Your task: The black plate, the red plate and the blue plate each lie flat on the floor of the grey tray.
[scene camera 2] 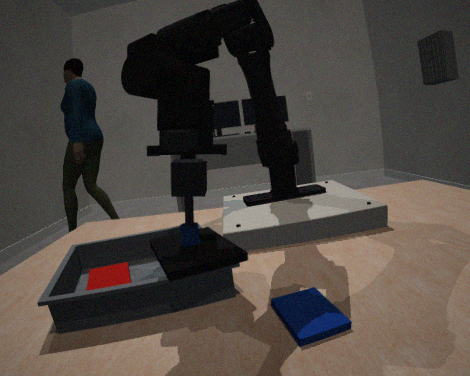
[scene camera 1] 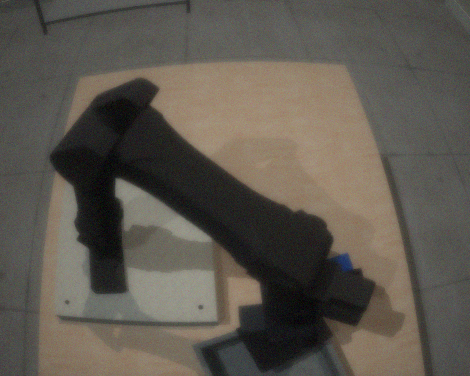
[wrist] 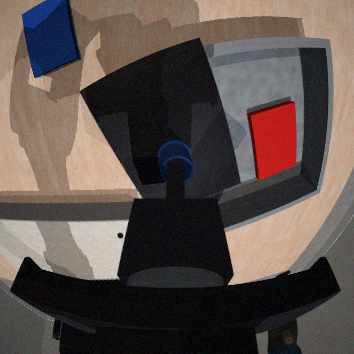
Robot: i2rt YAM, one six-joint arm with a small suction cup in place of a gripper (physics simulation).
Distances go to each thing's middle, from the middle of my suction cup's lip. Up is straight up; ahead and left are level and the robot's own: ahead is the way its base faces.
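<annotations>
With respect to the black plate [scene camera 2: 214,252], my suction cup is 10 mm above it and 10 mm short of it. Distances from my suction cup to the other things: grey tray [scene camera 2: 150,294], 50 mm below, 90 mm to the right, 10 mm behind; red plate [scene camera 2: 117,274], 60 mm below, 140 mm to the right, 20 mm behind; blue plate [scene camera 2: 309,316], 70 mm below, 120 mm to the left, 140 mm ahead.
</annotations>
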